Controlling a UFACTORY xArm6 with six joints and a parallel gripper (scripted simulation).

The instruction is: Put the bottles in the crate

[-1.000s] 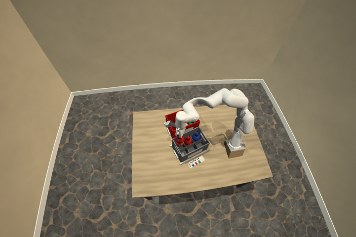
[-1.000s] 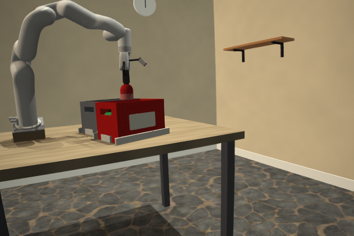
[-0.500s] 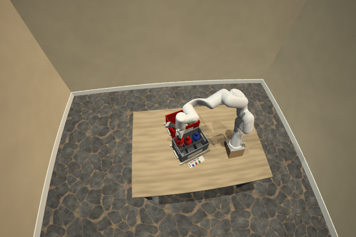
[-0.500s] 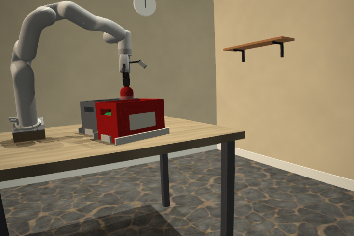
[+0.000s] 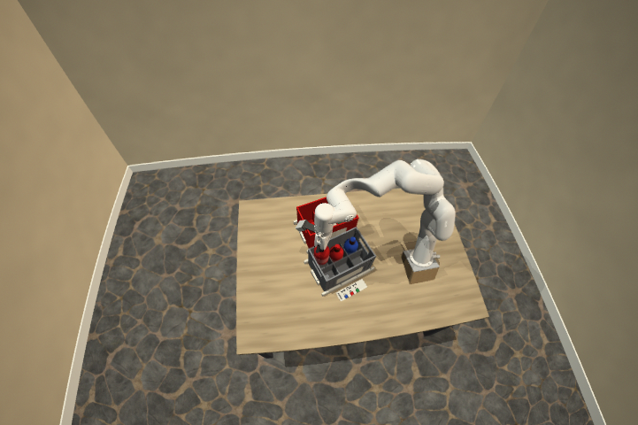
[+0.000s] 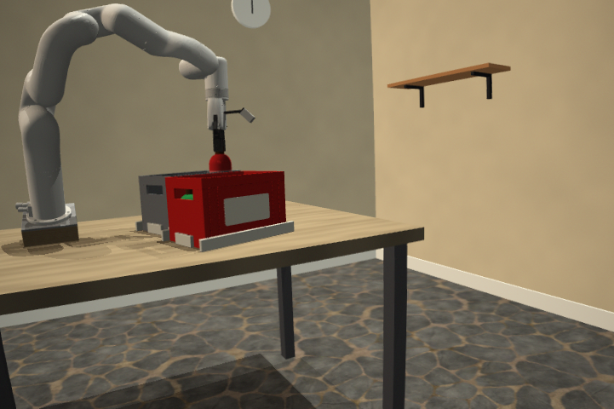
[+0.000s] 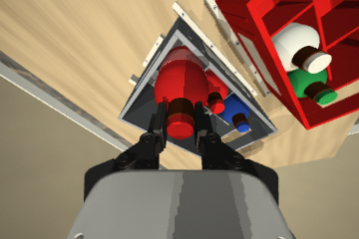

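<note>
Now: the grey crate 100 mm behind my hand, 10 mm to the right of it and 180 mm below it. Round my hand: white-label bottle 50 mm behind, 190 mm to the right, 170 mm below; red crate 30 mm behind, 230 mm to the right, 180 mm below; blue bottle 160 mm behind, 90 mm to the right, 170 mm below.
</note>
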